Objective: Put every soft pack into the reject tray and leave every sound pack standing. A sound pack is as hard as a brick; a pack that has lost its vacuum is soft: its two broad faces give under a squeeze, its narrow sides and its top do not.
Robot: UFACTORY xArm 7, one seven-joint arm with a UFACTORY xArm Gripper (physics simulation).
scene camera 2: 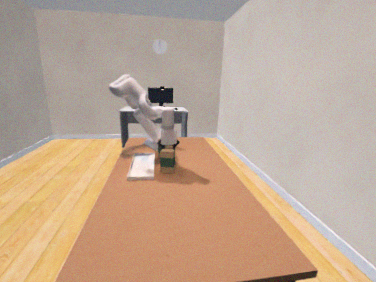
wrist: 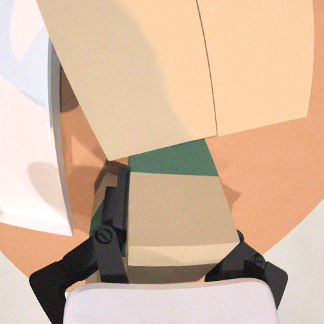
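Where they show: arm's base, link origin: (scene camera 2: 157,138).
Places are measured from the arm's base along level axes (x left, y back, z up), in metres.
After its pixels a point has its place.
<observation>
A tan pack with a green band (wrist: 181,212) stands upright between the fingers of my gripper (wrist: 164,184) (scene camera 2: 169,144). The gripper is shut on it; the left finger lies along its left face, and the right fingertip is hidden behind its right edge. A larger-looking tan pack (wrist: 150,75) stands just beyond it in the wrist view, partly covering its green band. Another green-banded pack (wrist: 97,220) shows partly behind the left finger. In the scene view a tan and green pack (scene camera 2: 167,161) @[x 0.107, y -0.576, z 0.011 m] stands in front of the gripper. The white reject tray (scene camera 2: 141,178) @[x -0.037, y -0.665, z -0.057 m] (wrist: 59,160) lies left of the packs.
The brown table (scene camera 2: 175,225) @[x 0.152, y -1.048, z -0.066 m] extends towards the scene camera. The tray's wall runs close to the left side of the packs. A desk (scene camera 2: 150,110) with a dark monitor (scene camera 2: 160,95) stands behind the arm, beyond the table.
</observation>
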